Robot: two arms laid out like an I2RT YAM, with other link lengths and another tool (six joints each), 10 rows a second.
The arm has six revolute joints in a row. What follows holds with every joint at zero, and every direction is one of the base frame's.
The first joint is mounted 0.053 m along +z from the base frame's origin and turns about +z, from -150 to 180 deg.
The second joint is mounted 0.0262 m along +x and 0.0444 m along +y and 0.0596 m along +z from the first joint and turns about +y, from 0 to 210 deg.
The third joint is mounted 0.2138 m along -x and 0.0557 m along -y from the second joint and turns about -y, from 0 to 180 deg.
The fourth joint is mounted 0.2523 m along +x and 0.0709 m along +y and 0.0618 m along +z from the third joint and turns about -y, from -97 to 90 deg.
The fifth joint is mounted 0.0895 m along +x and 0.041 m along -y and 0.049 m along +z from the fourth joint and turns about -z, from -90 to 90 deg.
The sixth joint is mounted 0.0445 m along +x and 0.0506 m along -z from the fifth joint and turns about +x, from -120 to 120 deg.
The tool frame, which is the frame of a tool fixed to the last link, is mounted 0.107 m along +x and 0.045 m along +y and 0.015 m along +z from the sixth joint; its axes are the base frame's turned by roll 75.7, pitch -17.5 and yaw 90 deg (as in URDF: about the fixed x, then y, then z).
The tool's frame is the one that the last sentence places.
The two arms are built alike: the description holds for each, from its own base.
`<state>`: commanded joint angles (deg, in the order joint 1, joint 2, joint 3, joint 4, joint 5, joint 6); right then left.
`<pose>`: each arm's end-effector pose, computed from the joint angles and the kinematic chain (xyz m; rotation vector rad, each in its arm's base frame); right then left.
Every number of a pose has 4 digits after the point. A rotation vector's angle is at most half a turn.
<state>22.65 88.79 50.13 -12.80 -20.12 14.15 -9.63 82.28 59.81 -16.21 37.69 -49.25</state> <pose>0.3384 0.2585 0.0614 2.0741 1.8466 1.3522 0.4080 -0.1116 0.1185 1.2389 1.4988 -0.0412</pose>
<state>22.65 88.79 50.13 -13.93 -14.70 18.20 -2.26 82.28 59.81 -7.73 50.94 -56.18</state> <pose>0.3478 0.2468 0.0534 2.1450 1.7254 1.2516 0.4206 -0.0921 0.1510 1.0766 1.4128 -0.1747</pose>
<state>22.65 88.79 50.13 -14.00 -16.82 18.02 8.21 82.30 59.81 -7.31 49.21 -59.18</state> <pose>0.3440 0.2508 0.0554 2.1548 1.7552 1.2769 0.4313 -0.0111 0.1496 0.8971 1.5478 -0.0401</pose>
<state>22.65 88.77 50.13 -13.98 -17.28 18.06 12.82 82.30 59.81 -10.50 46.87 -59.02</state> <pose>0.3433 0.2516 0.0562 2.1578 1.7600 1.2835 0.4251 0.0277 0.1384 0.8221 1.6517 0.0265</pose>
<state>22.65 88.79 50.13 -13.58 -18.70 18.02 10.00 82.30 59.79 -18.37 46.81 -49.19</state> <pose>0.3418 0.2546 0.0587 2.1600 1.7755 1.3098 0.4108 0.0075 0.1195 0.9925 1.6373 0.0052</pose>
